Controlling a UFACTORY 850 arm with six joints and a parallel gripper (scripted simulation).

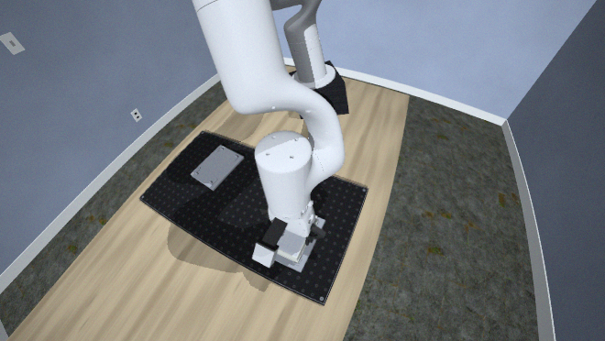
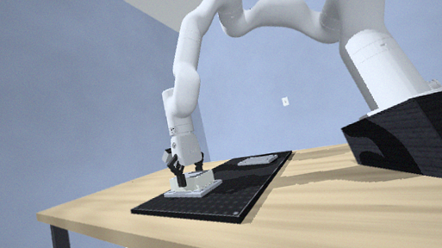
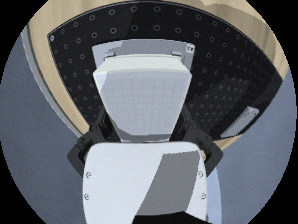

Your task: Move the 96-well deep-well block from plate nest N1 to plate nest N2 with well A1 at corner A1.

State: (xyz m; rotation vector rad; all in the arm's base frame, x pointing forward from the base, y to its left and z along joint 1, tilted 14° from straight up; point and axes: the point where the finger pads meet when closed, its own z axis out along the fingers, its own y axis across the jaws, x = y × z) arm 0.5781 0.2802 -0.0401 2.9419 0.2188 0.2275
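Now: the white deep-well block right at my hand. Round my hand: plate nest N2 (370 mm to the right, 60 mm behind, 30 mm below); plate nest N1 (30 mm below).
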